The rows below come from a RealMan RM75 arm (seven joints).
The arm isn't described. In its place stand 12 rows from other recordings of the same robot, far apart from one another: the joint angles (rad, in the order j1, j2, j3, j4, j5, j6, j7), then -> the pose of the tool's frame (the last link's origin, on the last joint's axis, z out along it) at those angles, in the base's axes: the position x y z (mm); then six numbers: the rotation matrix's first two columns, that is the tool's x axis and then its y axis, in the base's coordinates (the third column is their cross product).
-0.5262 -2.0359 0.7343 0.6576 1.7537 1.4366 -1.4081 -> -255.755 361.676 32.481 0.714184 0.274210 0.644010 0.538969 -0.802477 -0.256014
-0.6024 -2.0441 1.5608 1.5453 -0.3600 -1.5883 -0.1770 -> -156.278 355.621 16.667 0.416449 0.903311 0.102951 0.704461 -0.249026 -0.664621
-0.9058 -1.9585 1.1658 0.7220 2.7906 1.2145 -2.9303 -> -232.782 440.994 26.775 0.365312 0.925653 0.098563 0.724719 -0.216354 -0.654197
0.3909 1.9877 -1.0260 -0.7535 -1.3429 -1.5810 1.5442 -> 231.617 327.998 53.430 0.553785 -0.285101 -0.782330 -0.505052 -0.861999 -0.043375
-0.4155 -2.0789 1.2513 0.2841 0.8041 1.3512 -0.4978 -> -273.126 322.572 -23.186 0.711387 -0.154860 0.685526 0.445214 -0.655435 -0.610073
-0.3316 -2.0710 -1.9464 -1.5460 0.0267 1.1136 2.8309 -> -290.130 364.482 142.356 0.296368 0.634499 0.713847 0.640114 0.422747 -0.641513
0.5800 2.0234 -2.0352 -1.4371 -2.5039 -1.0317 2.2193 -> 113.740 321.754 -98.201 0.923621 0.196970 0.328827 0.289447 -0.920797 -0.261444
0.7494 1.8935 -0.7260 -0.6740 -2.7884 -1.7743 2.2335 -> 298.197 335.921 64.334 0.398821 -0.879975 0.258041 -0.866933 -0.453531 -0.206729
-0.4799 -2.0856 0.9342 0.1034 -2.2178 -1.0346 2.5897 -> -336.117 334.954 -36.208 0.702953 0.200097 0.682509 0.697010 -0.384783 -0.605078
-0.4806 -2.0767 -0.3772 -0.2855 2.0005 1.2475 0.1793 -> -270.635 323.835 -57.684 0.825354 -0.202883 0.526906 0.442369 -0.347544 -0.826754
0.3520 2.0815 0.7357 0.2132 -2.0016 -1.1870 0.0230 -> 354.497 304.912 -5.276 0.710662 0.030399 -0.702876 -0.703371 0.052135 -0.708908
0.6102 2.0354 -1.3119 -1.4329 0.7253 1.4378 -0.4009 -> 143.030 379.931 31.036 0.706005 -0.695267 -0.134761 -0.676901 -0.606517 -0.417065
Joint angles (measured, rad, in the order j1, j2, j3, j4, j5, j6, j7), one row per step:
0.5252 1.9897 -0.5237 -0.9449 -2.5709 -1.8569 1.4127
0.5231 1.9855 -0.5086 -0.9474 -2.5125 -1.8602 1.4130
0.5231 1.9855 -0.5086 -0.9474 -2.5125 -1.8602 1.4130
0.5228 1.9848 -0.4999 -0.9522 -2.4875 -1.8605 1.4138
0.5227 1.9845 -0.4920 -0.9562 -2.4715 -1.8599 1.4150
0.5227 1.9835 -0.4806 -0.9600 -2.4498 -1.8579 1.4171
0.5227 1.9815 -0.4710 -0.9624 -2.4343 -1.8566 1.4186
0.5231 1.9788 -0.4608 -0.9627 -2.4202 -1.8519 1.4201
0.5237 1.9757 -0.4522 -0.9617 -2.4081 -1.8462 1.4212
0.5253 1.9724 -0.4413 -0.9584 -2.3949 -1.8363 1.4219
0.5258 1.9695 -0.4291 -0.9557 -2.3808 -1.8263 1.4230
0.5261 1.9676 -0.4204 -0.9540 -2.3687 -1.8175 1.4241
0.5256 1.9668 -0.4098 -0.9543 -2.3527 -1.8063 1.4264
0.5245 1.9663 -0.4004 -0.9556 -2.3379 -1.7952 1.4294
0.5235 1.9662 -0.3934 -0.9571 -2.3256 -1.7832 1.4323
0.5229 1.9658 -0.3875 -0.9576 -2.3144 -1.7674 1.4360
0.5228 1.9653 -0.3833 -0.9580 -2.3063 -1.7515 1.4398
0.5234 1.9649 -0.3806 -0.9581 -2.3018 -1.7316 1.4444
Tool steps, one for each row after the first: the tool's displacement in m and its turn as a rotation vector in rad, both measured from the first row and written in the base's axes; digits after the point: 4 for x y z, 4 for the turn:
-0.0053 0.0038 0.0042 0.0426 0.0477 0.0167
-0.0053 0.0038 0.0042 0.0426 0.0477 0.0167
-0.0078 0.0059 0.0066 0.0652 0.0669 0.0249
-0.0094 0.0073 0.0086 0.0828 0.0793 0.0290
-0.0112 0.0094 0.0114 0.1075 0.0965 0.0333
-0.0123 0.0109 0.0141 0.1267 0.1084 0.0359
-0.0128 0.0127 0.0169 0.1478 0.1185 0.0367
-0.0131 0.0145 0.0195 0.1668 0.1265 0.0371
-0.0132 0.0170 0.0222 0.1907 0.1354 0.0367
-0.0130 0.0192 0.0251 0.2165 0.1454 0.0350
-0.0131 0.0211 0.0274 0.2374 0.1533 0.0339
-0.0132 0.0232 0.0301 0.2646 0.1635 0.0322
-0.0131 0.0251 0.0327 0.2906 0.1721 0.0295
-0.0129 0.0269 0.0349 0.3139 0.1776 0.0266
-0.0124 0.0292 0.0372 0.3385 0.1808 0.0220
-0.0118 0.0314 0.0391 0.3601 0.1811 0.0169
-0.0107 0.0340 0.0408 0.3816 0.1770 0.0098

